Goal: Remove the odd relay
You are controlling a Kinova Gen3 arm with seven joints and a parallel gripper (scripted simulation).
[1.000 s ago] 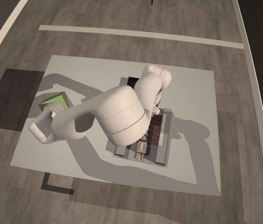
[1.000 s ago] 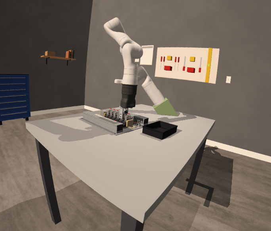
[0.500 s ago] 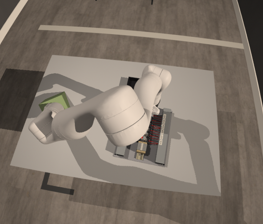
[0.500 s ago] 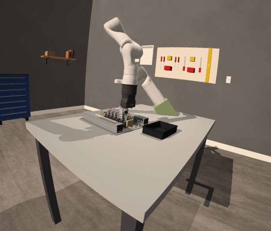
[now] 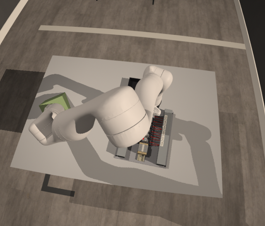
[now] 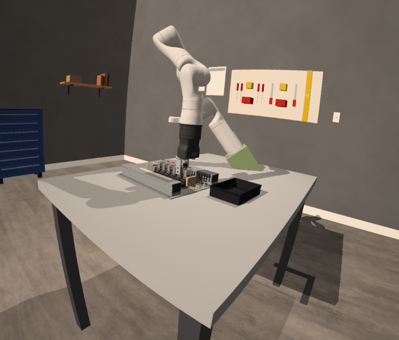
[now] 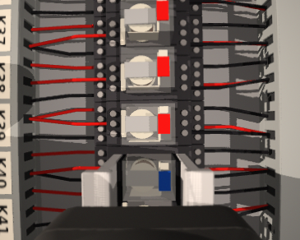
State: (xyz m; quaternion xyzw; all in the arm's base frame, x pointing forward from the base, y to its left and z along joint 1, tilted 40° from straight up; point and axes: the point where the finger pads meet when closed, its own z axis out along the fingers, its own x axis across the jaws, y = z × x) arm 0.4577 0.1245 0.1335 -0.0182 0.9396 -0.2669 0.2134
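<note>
My gripper is now 1 cm above the relay. From my hand the other things lie so: black parts tray: 6 cm behind, 20 cm to the left, 4 cm below; relay panel: 1 cm behind, 7 cm to the right, 3 cm below.
</note>
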